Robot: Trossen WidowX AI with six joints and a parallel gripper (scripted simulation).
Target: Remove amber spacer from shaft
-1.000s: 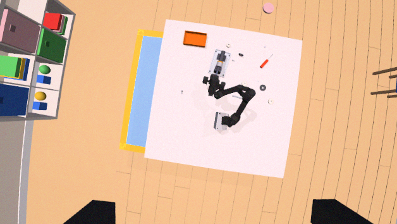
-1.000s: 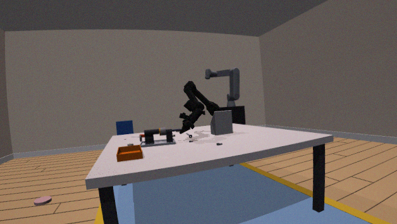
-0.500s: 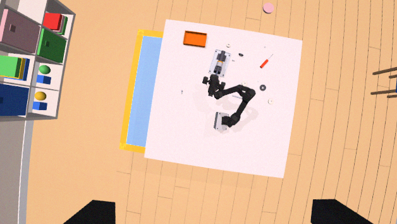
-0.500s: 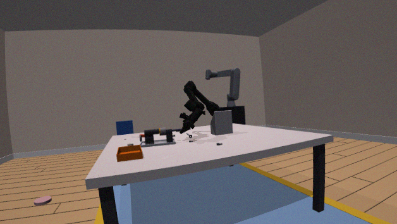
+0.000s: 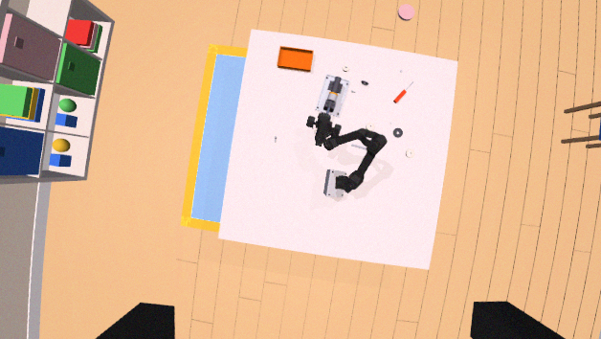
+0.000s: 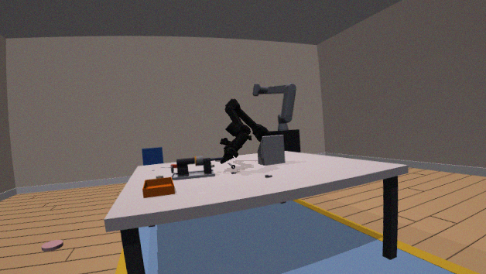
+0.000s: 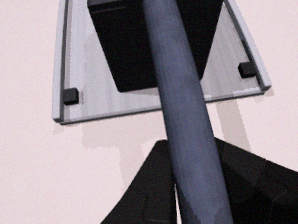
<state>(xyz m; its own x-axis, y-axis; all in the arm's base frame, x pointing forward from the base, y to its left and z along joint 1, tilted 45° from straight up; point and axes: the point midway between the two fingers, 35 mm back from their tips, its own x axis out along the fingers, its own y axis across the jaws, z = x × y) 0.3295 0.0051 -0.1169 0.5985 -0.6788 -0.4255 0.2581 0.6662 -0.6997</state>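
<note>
My gripper tip is 50 mm short of the grey-blue shaft, 10 mm to the left of it and 20 mm below it. Also, from my gripper tip: amber spacer: 130 mm ahead, 40 mm to the right, 20 mm above; orange tray: 360 mm ahead, 190 mm to the left, 50 mm below.
</note>
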